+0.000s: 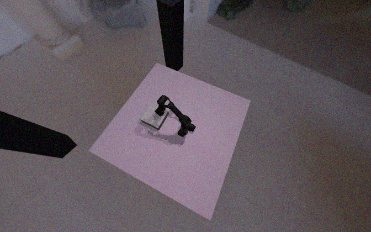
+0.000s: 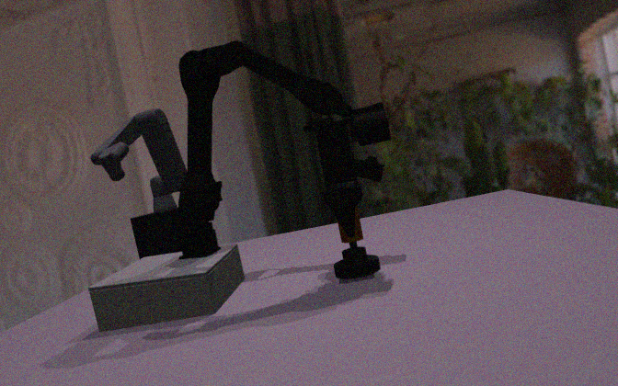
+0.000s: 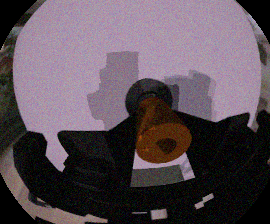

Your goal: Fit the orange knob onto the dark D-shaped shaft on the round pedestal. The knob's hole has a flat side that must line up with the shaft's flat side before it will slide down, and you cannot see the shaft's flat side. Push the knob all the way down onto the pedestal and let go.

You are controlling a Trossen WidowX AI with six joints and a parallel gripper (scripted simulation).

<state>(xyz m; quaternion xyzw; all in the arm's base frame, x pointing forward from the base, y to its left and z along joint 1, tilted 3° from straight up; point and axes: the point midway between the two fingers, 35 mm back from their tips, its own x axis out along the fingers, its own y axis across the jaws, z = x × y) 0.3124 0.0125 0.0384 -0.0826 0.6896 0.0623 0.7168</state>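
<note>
The orange knob is 20 mm above my gripper tip. The rest, counted from my gripper tip: round pedestal 40 mm below.
</note>
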